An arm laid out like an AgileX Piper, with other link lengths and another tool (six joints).
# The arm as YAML. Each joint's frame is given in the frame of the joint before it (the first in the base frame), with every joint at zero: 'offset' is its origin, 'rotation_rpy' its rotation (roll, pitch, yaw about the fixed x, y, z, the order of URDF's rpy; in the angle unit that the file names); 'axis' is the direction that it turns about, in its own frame. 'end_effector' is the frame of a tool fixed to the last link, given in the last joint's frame.
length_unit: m
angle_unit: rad
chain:
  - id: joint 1
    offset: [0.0, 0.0, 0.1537]
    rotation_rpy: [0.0, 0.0, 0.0]
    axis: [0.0, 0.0, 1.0]
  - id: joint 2
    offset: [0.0, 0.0, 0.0]
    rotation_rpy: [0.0, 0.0, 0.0]
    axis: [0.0, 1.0, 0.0]
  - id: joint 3
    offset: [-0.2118, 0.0, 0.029]
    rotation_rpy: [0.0, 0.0, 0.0]
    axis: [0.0, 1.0, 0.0]
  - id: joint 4
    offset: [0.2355, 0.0, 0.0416]
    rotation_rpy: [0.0, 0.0, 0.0]
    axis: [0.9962, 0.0, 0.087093]
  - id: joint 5
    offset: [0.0, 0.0, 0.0]
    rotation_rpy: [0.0, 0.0, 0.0]
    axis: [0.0, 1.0, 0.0]
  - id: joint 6
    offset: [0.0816, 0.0, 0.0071]
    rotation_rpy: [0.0, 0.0, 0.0]
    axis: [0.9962, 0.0, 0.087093]
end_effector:
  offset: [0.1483, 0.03, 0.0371]
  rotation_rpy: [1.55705, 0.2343, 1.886]
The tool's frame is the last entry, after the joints.
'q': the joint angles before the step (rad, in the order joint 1, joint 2, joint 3, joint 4, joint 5, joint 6). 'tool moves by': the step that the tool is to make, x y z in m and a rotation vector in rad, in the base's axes. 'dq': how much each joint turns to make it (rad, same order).
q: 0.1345, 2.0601, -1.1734, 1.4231, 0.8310, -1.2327
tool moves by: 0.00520, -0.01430, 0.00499, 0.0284, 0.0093, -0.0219
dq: -0.0503, 0.0000, 0.0000, -0.0001, 0.0412, 0.0001
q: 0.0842, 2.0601, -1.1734, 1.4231, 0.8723, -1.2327
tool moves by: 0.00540, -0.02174, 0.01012, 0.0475, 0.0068, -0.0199
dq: -0.0796, 0.0000, -0.0057, -0.0083, 0.0766, -0.0015
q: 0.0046, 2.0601, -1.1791, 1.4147, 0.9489, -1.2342
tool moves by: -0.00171, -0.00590, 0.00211, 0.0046, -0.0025, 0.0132
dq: -0.0239, 0.0001, -0.0054, -0.0217, 0.0295, -0.0025
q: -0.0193, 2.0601, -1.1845, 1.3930, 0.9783, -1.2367
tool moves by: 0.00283, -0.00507, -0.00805, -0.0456, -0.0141, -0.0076
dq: -0.0015, 0.0000, -0.0004, -0.0224, -0.0385, -0.0092
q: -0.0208, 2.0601, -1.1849, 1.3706, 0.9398, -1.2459
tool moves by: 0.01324, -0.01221, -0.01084, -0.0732, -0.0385, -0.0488
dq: -0.0024, 0.0000, 0.0000, 0.0001, -0.0903, -0.0290
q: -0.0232, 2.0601, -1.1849, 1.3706, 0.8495, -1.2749
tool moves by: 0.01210, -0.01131, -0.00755, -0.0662, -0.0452, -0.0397
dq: -0.0007, 0.0001, 0.0000, 0.0120, -0.0813, -0.0438
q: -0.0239, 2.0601, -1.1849, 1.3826, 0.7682, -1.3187
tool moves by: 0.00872, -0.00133, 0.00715, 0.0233, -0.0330, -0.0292
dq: -0.0016, 0.0024, 0.0000, 0.0721, -0.0076, -0.0492
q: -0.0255, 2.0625, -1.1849, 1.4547, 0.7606, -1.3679
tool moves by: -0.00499, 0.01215, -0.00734, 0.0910, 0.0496, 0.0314
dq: 0.0000, 0.0771, -0.0305, 0.0416, 0.0869, -0.0040
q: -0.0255, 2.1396, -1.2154, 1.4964, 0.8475, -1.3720
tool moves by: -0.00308, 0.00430, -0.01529, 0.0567, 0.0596, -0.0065
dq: 0.0000, 0.0686, -0.0096, 0.0407, 0.0379, 0.0000
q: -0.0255, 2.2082, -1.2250, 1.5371, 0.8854, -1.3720
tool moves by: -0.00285, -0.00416, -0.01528, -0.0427, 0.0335, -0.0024
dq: 0.0000, 0.0117, -0.0001, -0.0444, -0.0344, 0.0298
